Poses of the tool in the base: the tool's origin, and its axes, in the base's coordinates. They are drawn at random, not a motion.
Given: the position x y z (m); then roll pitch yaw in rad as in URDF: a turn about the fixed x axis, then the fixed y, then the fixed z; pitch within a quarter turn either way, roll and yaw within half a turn.
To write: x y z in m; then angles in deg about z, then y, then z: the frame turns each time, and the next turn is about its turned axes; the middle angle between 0 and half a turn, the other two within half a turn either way. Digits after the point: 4 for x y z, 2 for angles.
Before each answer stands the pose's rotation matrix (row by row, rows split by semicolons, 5 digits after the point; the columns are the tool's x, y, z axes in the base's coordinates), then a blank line. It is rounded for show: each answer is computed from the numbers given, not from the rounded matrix.
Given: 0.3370 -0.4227 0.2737 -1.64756 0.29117 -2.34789
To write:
-0.67170 0.14603 0.72629; -0.68295 0.25784 -0.68345; -0.28707 -0.95509 -0.07346

0.3370 -0.4227 0.2737 -43.26 94.21 -73.27
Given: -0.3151 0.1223 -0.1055 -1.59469 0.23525 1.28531
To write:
0.27387 -0.04270 -0.96082; 0.93310 -0.23032 0.27620; -0.23309 -0.97218 -0.02323

-0.3151 0.1223 -0.1055 163.96 91.33 -76.52
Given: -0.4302 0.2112 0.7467 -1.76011 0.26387 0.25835
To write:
0.93335 -0.19958 -0.29837; 0.24664 -0.24738 0.93700; -0.26082 -0.94814 -0.18167

-0.4302 0.2112 0.7467 107.66 100.47 -74.62
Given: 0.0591 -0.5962 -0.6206 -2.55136 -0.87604 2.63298
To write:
-0.55916 0.03115 -0.82847; 0.31175 0.93385 -0.17531; 0.76821 -0.35631 -0.53188

0.0591 -0.5962 -0.6206 -168.05 122.13 -155.12
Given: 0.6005 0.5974 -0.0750 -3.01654 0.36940 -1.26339
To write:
0.28218 -0.95931 0.01048; -0.88883 -0.25730 0.37918; -0.36106 -0.11631 -0.92526

0.6005 0.5974 -0.0750 88.42 157.71 -17.86
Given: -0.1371 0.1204 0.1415 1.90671 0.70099 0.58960
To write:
0.63518 0.68940 0.34824; 0.42492 0.06460 -0.90292; -0.64497 0.72149 -0.25191

-0.1371 0.1204 0.1415 -68.91 104.59 48.21
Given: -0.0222 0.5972 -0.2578 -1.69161 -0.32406 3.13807
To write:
-0.94794 -0.31567 -0.04187; 0.00334 0.12163 -0.99257; 0.31842 -0.94104 -0.11425

-0.0222 0.5972 -0.2578 -92.42 96.56 -108.69
